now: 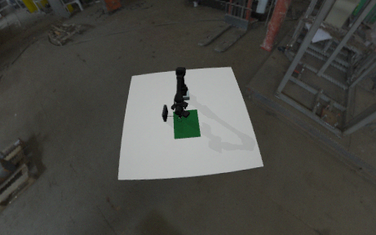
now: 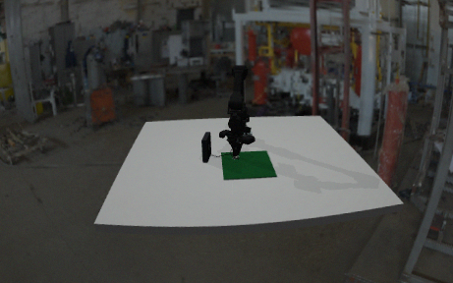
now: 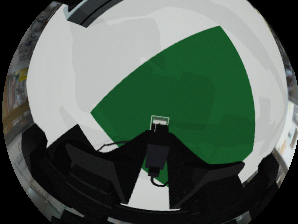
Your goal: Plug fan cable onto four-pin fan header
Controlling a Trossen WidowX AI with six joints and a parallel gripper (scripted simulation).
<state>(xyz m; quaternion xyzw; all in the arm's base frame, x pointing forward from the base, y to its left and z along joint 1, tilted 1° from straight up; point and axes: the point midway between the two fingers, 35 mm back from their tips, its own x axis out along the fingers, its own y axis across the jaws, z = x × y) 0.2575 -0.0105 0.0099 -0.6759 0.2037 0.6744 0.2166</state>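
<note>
My gripper tip is now 10 mm short of the pale four-pin header and 30 mm above it. The rest, counted from my gripper tip: green board: 70 mm ahead, 50 mm to the left, 40 mm below; black fan: 140 mm to the right, 30 mm above; black plug: 10 mm ahead, 10 mm above.
</note>
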